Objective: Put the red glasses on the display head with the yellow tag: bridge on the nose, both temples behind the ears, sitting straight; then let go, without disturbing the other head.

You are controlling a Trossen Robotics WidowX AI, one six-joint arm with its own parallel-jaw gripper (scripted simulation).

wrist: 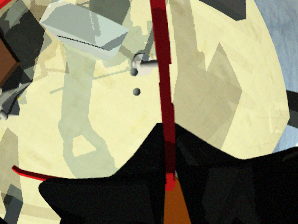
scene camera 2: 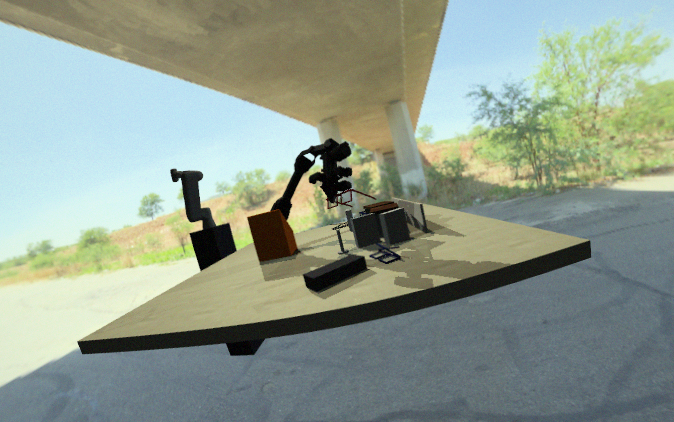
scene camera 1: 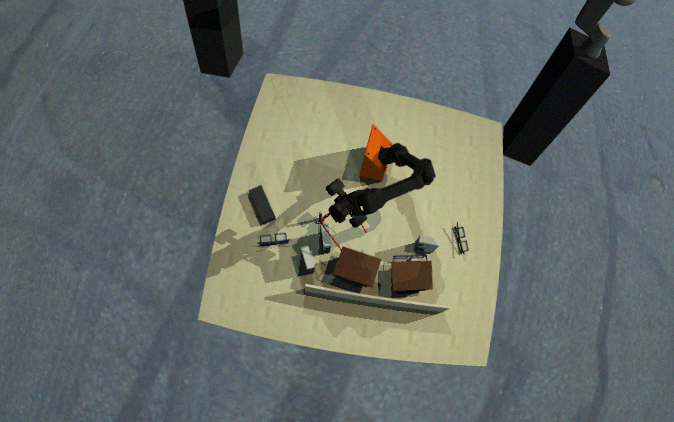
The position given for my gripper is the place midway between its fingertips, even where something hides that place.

In view: my gripper (scene camera 2: pixel 332 203), a black box (scene camera 2: pixel 334 272), a grey block (scene camera 2: pixel 394 224), a grey block (scene camera 2: pixel 365 229) and a low white wall (scene camera 1: pixel 311 288).
My gripper shows as well in the wrist view (wrist: pixel 165 128).
